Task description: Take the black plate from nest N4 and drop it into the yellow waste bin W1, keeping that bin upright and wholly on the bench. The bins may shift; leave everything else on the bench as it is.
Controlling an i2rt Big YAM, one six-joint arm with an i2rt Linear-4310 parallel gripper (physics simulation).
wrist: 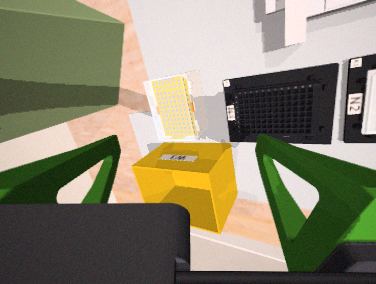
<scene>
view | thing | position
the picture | gripper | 187, 142
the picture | black plate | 290, 109
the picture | yellow waste bin W1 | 198, 176
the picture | pale translucent box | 170, 98
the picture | black nest N4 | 329, 72
</scene>
